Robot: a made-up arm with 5 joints.
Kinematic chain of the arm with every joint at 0, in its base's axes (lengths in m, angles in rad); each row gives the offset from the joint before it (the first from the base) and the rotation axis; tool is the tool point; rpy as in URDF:
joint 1: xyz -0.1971 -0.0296 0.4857 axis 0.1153 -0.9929 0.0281
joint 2: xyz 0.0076 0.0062 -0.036 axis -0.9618 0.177 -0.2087
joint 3: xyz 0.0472 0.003 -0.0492 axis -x
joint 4: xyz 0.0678 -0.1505 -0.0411 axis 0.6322 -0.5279 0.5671
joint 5: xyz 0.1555 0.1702 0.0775 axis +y
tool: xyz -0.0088 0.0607 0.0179 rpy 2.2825 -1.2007 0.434
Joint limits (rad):
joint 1: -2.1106..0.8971
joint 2: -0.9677..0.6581
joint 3: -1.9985..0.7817
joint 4: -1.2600..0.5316
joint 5: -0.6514..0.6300
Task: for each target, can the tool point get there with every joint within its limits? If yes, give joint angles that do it. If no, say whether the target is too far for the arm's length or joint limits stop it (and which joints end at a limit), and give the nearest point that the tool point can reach.
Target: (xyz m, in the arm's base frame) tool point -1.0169 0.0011 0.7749
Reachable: no: too far | nearest point -0.6484 -0.1073 0.3828 | short by 0.549 m
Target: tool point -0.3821 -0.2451 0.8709
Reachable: no: joint limits stop it (at a limit: joint 1, joint 2, joint 4, joint 5) | nearest point -0.2013 -0.0690 0.6692 | short by 0.323 m
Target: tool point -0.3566 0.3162 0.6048
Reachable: no: joint limits stop it (at a limit: joint 1, joint 3, joint 4) | nearest point -0.1843 0.0991 0.6569 | short by 0.282 m
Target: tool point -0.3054 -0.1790 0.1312
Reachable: yes | joints -1.3957 0.4235 0.3200 -0.6195 0.4989
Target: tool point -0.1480 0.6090 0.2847
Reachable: no: too far | nearest point -0.0408 0.2655 0.1946 | short by 0.371 m
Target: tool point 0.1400 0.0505 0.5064
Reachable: yes | joints 0.3831 -0.0611 0.3926 -0.2701 0.4044
